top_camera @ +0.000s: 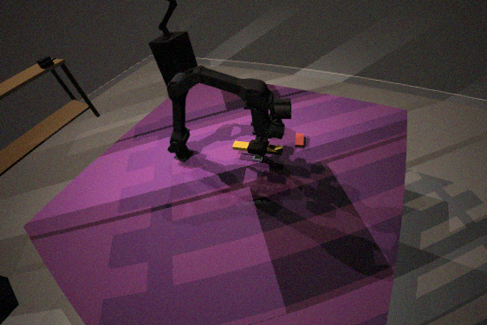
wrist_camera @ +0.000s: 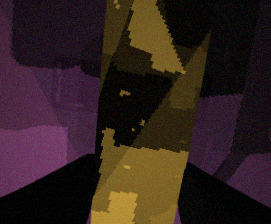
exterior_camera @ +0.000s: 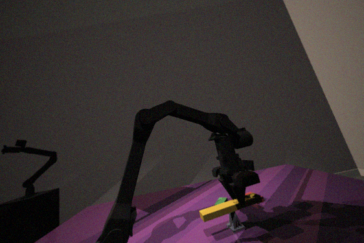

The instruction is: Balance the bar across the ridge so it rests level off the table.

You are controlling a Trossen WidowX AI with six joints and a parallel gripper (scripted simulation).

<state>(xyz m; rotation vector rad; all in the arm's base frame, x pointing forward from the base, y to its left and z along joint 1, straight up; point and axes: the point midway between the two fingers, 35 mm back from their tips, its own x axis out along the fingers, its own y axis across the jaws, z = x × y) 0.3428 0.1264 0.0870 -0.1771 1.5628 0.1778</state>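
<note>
My gripper tip is now 3 cm past the yellow bar and 1 cm to the left of it. The rest, counted from my gripper tip: red block: 13 cm to the left, 10 cm ahead, 4 cm below; then green block: 14 cm to the left, 4 cm below, 3 cm behind.
</note>
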